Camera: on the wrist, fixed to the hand. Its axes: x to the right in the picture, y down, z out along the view.
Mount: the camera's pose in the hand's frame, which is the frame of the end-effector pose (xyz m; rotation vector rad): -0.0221 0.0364 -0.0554 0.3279 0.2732 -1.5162
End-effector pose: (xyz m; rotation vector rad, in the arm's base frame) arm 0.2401 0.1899 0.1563 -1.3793 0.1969 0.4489
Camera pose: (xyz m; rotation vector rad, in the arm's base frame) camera 0.2119 0.1362 0.1216 -0.9214 -0.5349 -0.9923
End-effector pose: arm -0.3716 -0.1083 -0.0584 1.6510 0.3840 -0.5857
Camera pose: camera -0.3605 -0.0581 -0.0111 1.4934 1.8717 -1.5664
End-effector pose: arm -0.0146 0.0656 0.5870 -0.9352 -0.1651 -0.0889
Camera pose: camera -0.0253 0.0425 0.5219 -0.2859 -0.5855 -1.5299
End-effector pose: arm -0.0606 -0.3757 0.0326 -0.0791 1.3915 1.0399
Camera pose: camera -0.1219 -0.4001 0.0556 -0.8977 1.2363 -0.4733
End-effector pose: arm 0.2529 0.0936 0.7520 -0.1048 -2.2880 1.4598
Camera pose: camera 0.2886 0.1506 0.7330 1.1562 -1.1599 0.7916
